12 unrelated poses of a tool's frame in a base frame.
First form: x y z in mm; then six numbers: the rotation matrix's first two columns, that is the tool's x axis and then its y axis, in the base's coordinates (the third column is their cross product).
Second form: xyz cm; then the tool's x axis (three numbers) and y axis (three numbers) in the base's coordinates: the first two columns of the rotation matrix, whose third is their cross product. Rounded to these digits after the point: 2 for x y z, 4 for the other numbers.
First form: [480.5, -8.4, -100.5, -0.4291, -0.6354, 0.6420, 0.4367, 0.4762, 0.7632]
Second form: [48.05, -0.84, -10.05, -0.4291, -0.6354, 0.6420, 0.4367, 0.4762, 0.7632]
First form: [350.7, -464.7, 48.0, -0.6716, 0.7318, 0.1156, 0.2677, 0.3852, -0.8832]
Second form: [35.07, -46.47, 4.80, -0.6716, 0.7318, 0.1156, 0.2677, 0.3852, -0.8832]
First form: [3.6, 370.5, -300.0, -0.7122, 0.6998, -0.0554, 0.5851, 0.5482, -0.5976]
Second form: [0.36, 37.05, -30.00, -0.7122, 0.6998, -0.0554, 0.5851, 0.5482, -0.5976]
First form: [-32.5, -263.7, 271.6, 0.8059, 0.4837, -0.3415, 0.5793, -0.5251, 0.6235]
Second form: [-3.25, -26.37, 27.16, 0.8059, 0.4837, -0.3415, 0.5793, -0.5251, 0.6235]
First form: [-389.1, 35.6, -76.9, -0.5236, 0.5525, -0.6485, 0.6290, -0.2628, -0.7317]
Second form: [-38.91, 3.56, -7.69, -0.5236, 0.5525, -0.6485, 0.6290, -0.2628, -0.7317]
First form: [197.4, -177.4, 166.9, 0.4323, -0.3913, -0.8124, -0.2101, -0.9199, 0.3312]
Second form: [19.74, -17.74, 16.69, 0.4323, -0.3913, -0.8124, -0.2101, -0.9199, 0.3312]
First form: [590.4, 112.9, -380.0, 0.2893, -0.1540, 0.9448, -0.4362, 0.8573, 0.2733]
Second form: [59.04, 11.29, -38.00, 0.2893, -0.1540, 0.9448, -0.4362, 0.8573, 0.2733]
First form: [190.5, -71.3, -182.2, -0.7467, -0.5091, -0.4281, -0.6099, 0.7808, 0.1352]
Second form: [19.05, -7.13, -18.22, -0.7467, -0.5091, -0.4281, -0.6099, 0.7808, 0.1352]
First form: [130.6, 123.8, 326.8, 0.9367, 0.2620, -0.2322, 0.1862, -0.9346, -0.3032]
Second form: [13.06, 12.38, 32.68, 0.9367, 0.2620, -0.2322, 0.1862, -0.9346, -0.3032]
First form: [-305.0, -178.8, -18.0, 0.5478, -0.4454, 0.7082, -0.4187, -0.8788, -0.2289]
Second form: [-30.50, -17.88, -1.80, 0.5478, -0.4454, 0.7082, -0.4187, -0.8788, -0.2289]
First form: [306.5, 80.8, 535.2, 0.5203, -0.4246, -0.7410, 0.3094, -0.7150, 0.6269]
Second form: [30.65, 8.08, 53.52, 0.5203, -0.4246, -0.7410, 0.3094, -0.7150, 0.6269]
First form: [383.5, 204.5, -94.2, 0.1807, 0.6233, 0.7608, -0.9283, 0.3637, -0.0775]
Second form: [38.35, 20.45, -9.42, 0.1807, 0.6233, 0.7608, -0.9283, 0.3637, -0.0775]
